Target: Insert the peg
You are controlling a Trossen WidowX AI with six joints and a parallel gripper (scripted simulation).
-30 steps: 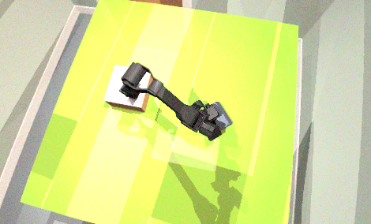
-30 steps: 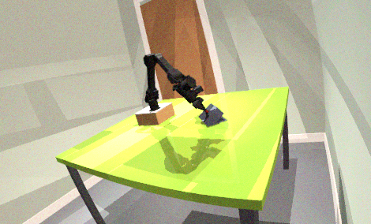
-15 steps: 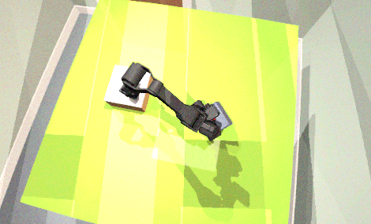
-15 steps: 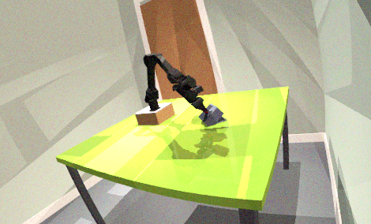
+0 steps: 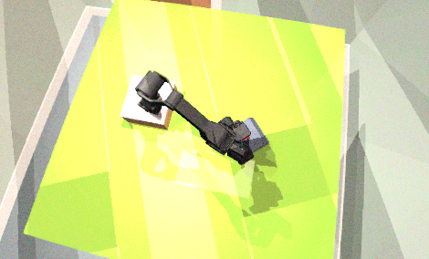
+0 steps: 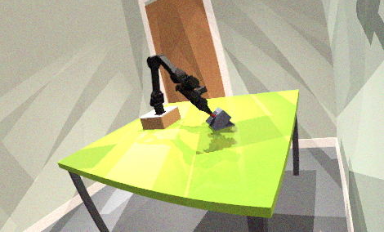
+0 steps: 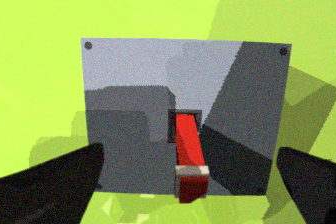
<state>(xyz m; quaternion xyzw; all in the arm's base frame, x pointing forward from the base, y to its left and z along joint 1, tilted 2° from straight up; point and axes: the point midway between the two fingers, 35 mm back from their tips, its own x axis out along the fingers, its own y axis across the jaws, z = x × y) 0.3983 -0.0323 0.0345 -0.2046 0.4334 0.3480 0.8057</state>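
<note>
Right now the red peg is 1 cm below my gripper tip. From my gripper tip the other things lie so: sloped panel (2 cm ahead, 3 cm to the left, 6 cm below).
</note>
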